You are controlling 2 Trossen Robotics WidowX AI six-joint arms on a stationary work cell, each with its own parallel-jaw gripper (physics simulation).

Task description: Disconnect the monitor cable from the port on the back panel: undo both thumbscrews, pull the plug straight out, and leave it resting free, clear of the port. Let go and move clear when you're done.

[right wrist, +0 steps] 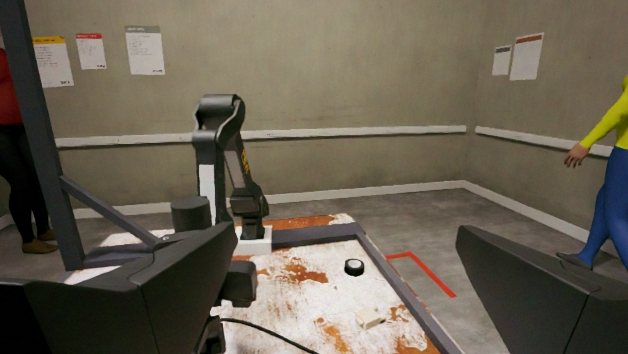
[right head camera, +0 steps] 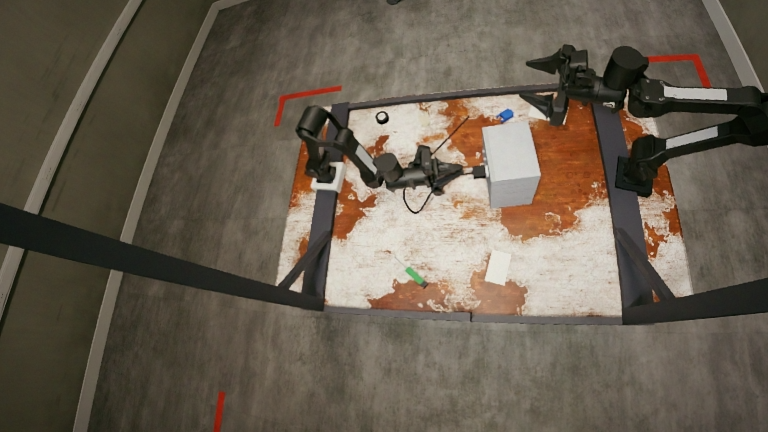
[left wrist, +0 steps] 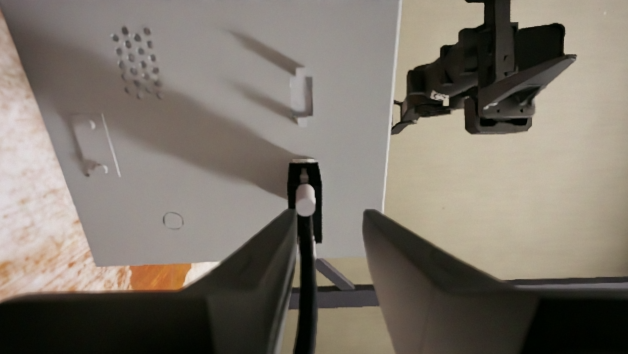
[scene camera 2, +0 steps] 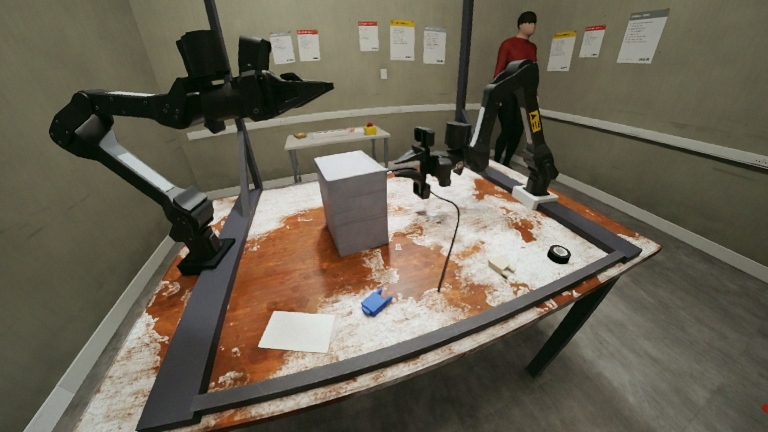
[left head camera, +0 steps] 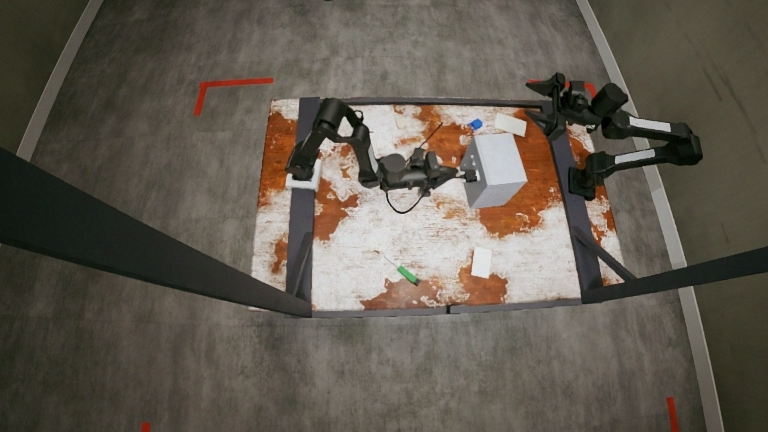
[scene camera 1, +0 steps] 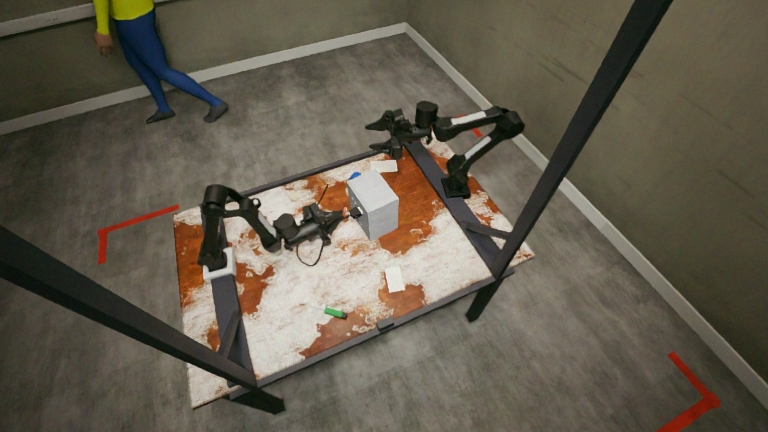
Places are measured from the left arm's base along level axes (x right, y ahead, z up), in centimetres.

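Where they show: left gripper, fingertip midpoint: [right head camera: 463, 169] [left wrist: 329, 220] [scene camera 2: 394, 168] [left head camera: 457, 172] [scene camera 1: 343, 213]; right gripper, fingertip midpoint: [right wrist: 345, 234] [right head camera: 522, 78] [scene camera 2: 329, 86] [left head camera: 525, 97] [scene camera 1: 366, 136]; left arm's base, origin of the base link: [right wrist: 252, 234] [right head camera: 326, 174] [scene camera 2: 535, 191] [left head camera: 303, 172] [scene camera 1: 217, 262]; right arm's base, origin of the base link: [right head camera: 635, 174] [scene camera 2: 206, 251] [left head camera: 582, 182] [scene camera 1: 455, 186].
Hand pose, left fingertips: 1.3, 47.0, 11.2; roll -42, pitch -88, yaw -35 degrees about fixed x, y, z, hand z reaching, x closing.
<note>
Things, the pixels of their top centre, and the offset from my left fingertips, as dx, dy, dz.
- black plug, middle of its top: [left wrist: 322, 216] [right head camera: 472, 171] [left head camera: 465, 175] [scene camera 1: 350, 213] +0.6, +2.5, -0.1
- back panel, middle of its top: [left wrist: 388, 138] [scene camera 2: 369, 159] [right head camera: 488, 153] [left head camera: 482, 159] [scene camera 1: 357, 196] -2.8, +6.3, +4.0
- pale grey box, middle of its top: [scene camera 2: 347, 162] [right head camera: 509, 150] [left head camera: 499, 157] [scene camera 1: 371, 190] -3.9, +11.4, +4.0
- pale thumbscrew, middle of its top: [left wrist: 313, 182] -0.9, +3.3, -0.5
- blue piece, middle of its top: [scene camera 2: 375, 299] [right head camera: 505, 114] [left head camera: 476, 123] -27.7, +10.2, -13.0
- black-and-white roll, middle of its top: [right wrist: 354, 263] [scene camera 2: 560, 251] [right head camera: 381, 116] -26.2, -32.5, -12.7
- cream piece, middle of its top: [right wrist: 370, 313] [scene camera 2: 501, 263] [right head camera: 423, 118] [left head camera: 400, 121] [scene camera 1: 292, 195] -25.3, -16.9, -13.0
- green screwdriver, middle of its top: [right head camera: 409, 270] [left head camera: 401, 269] [scene camera 1: 327, 310] +26.8, -13.3, -12.8
The black plug [left head camera: 471, 175] [right head camera: 479, 171] [scene camera 1: 355, 212] [left wrist: 318, 220] is at the back panel [left wrist: 215, 50] of the pale grey box [left head camera: 499, 161] [scene camera 2: 354, 209]; how deep it sits is unclear. One pale thumbscrew [left wrist: 305, 200] faces my left wrist camera; the other is mostly hidden. The black cable [left wrist: 307, 310] [scene camera 2: 456, 231] runs from the plug past my left finger. My left gripper [left head camera: 459, 171] [left wrist: 329, 220] is partly open, its tips just short of the plug, which lies toward its left finger. My right gripper [right head camera: 524, 80] [right wrist: 345, 234] is wide open and empty, raised away from the box.
A blue piece [scene camera 2: 375, 302] and a white card [scene camera 2: 298, 331] lie near the box. A black-and-white roll [scene camera 2: 559, 254] and a cream piece [scene camera 2: 500, 265] lie on the table. A green screwdriver [left head camera: 407, 275] and another white card [left head camera: 481, 262] lie lower in the left head view.
</note>
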